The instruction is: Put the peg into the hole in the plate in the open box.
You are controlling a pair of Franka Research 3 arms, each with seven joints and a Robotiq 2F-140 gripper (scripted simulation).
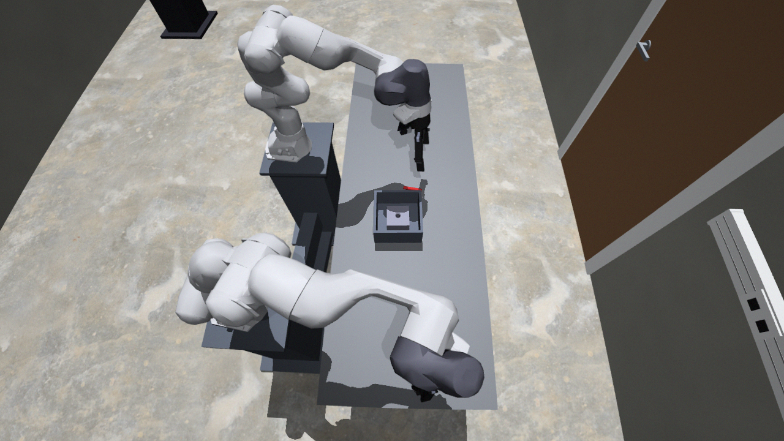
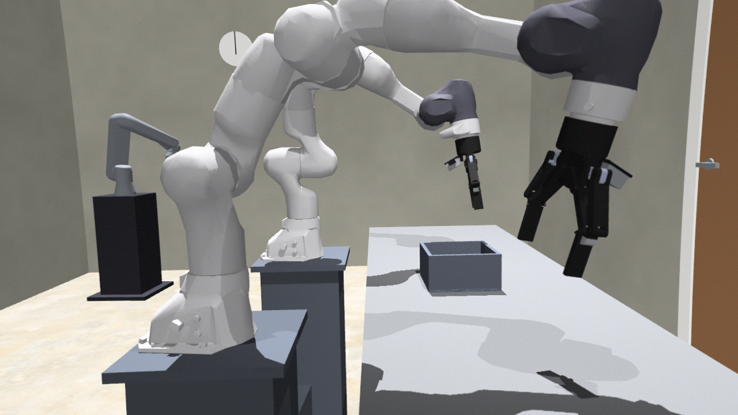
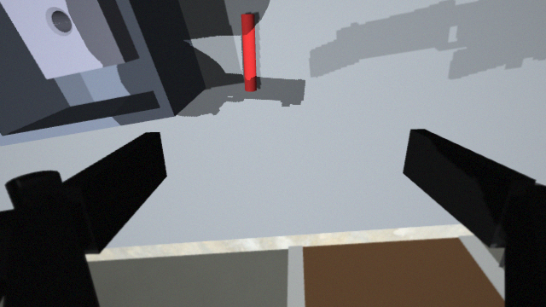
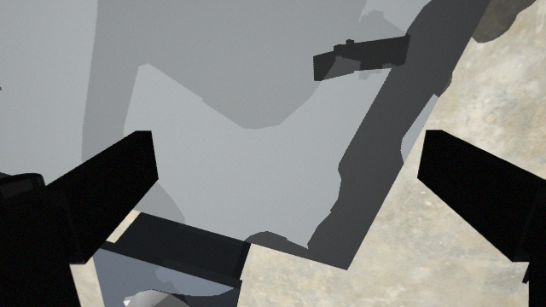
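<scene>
The red peg is 19 cm below my left hand, 4 cm to the right of it and 3 cm behind it. Also, from my left hand: plate (21 cm to the right, 15 cm below, 8 cm behind); then dark box (21 cm to the right, 17 cm below, 8 cm behind).
</scene>
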